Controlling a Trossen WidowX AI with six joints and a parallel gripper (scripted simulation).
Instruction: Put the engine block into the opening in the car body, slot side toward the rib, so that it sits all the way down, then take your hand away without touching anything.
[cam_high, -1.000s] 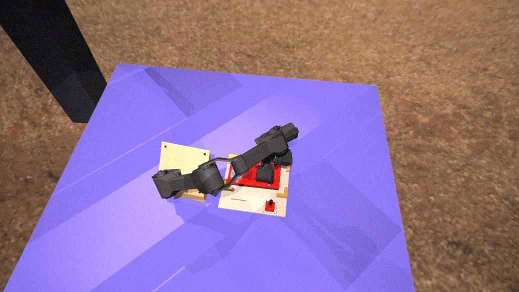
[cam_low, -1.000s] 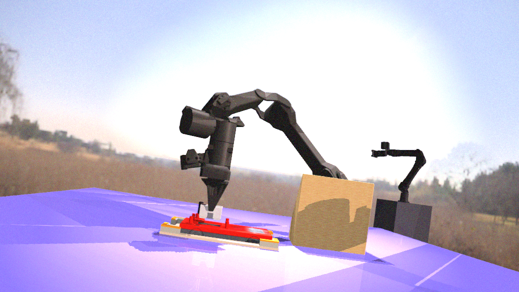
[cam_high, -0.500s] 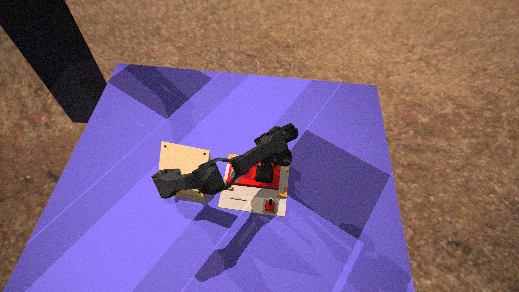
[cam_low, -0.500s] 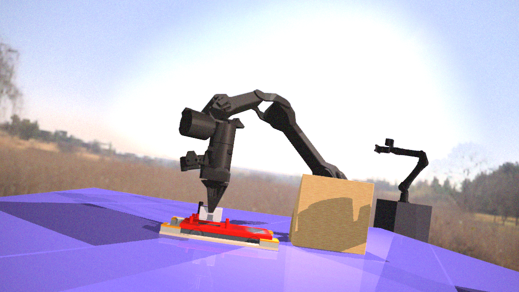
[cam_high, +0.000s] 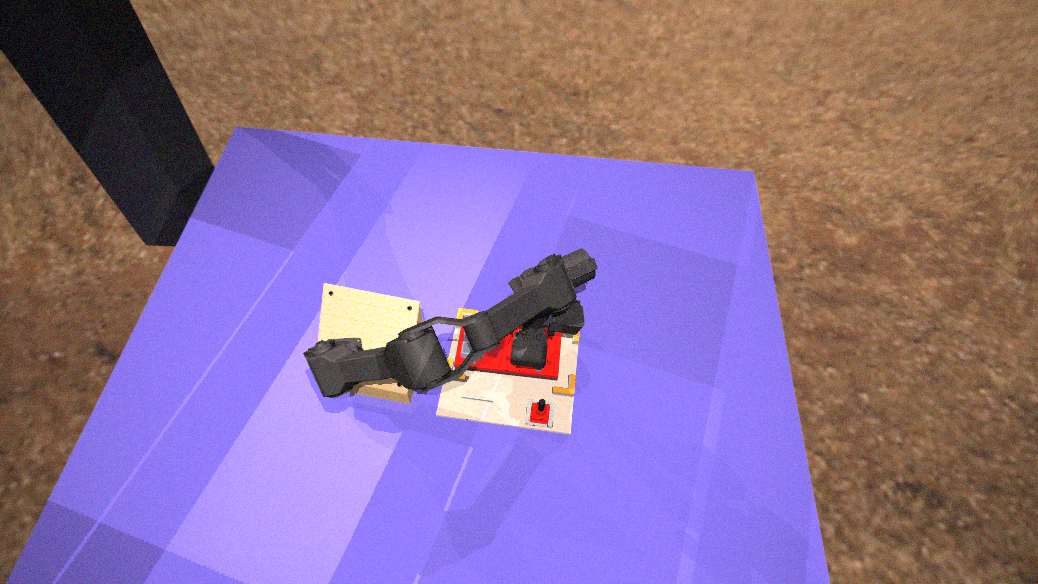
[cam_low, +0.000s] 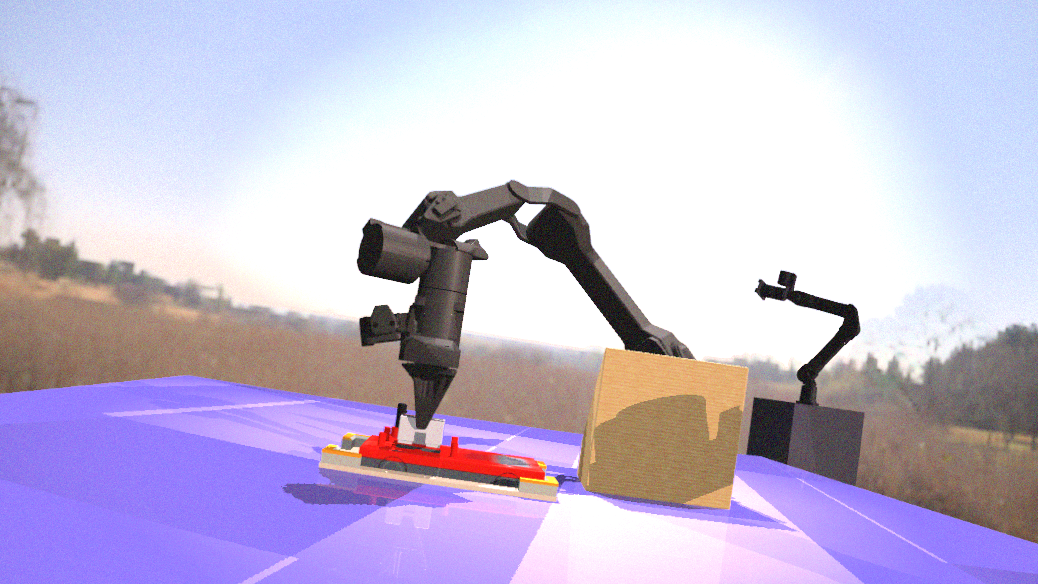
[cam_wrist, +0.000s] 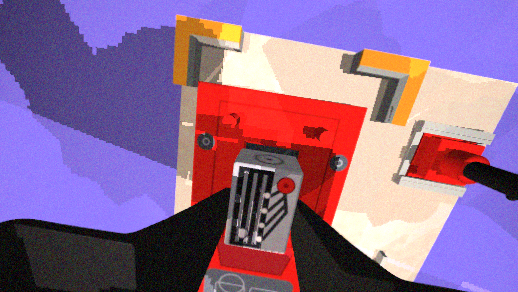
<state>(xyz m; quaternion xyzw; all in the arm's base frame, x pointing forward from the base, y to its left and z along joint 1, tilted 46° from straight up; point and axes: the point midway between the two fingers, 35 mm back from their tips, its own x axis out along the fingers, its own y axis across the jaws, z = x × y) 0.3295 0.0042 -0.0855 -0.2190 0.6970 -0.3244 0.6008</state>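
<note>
My gripper tip is now 4 cm above the beige base plate, 3 cm to the left of it and 3 cm past it. From my gripper tip the other things lie so: black peg 13 cm to the right, 2 cm ahead, 1 cm below; then grey engine block 1 cm below.
</note>
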